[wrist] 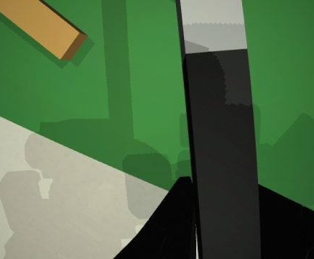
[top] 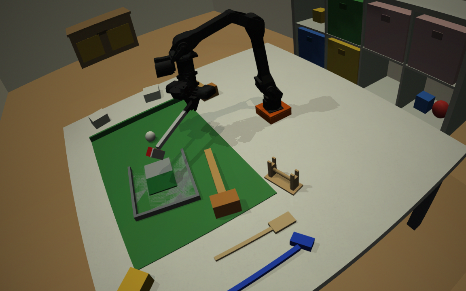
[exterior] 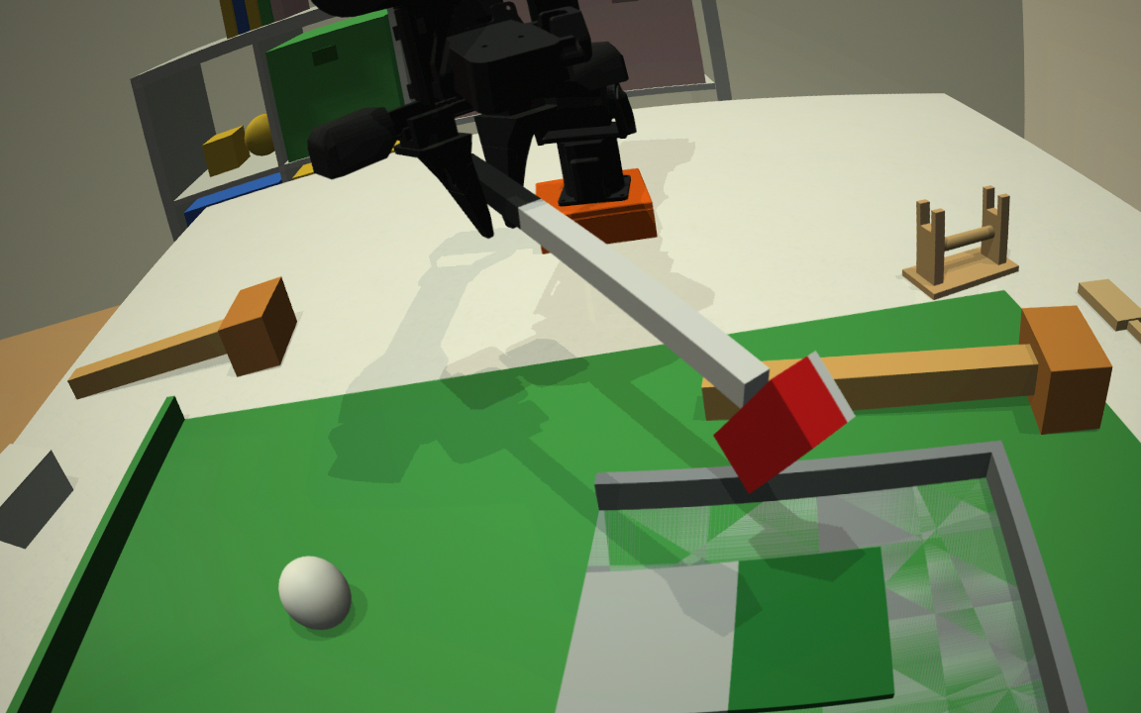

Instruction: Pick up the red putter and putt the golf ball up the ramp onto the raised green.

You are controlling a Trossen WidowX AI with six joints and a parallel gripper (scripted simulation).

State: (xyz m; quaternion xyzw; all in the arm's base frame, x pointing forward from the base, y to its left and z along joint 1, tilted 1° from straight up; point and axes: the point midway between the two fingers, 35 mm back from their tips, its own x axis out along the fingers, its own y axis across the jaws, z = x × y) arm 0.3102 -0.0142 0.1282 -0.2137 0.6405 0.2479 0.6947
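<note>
Now: the red putter 9 cm ahead of my gripper tip, 8 cm to the left of it and 1 cm above it. From my gripper tip the other things lie so: green mat (17 cm ahead, 13 cm below, 6 cm to the left); grey-walled frame (19 cm to the left, 19 cm ahead, 13 cm below); white golf ball (19 cm ahead, 11 cm below, 10 cm to the right).
</note>
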